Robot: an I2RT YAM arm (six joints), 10 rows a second.
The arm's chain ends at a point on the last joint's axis. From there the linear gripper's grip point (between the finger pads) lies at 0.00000 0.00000 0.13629 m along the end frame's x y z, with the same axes.
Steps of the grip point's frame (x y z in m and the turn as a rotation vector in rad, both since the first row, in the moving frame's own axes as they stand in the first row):
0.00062, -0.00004, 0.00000, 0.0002, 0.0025, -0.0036
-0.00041, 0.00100, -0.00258, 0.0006, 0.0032, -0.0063
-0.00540, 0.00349, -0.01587, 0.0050, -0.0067, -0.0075
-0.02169, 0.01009, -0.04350, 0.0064, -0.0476, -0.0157
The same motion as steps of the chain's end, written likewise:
0.00028, -0.00001, 0.00000, 0.0002, 0.0025, -0.0036
-0.00085, 0.00108, -0.00258, 0.0006, 0.0032, -0.0063
-0.00448, 0.00417, -0.01587, 0.0050, -0.0067, -0.0075
-0.01520, 0.01091, -0.04334, 0.0064, -0.0476, -0.0157

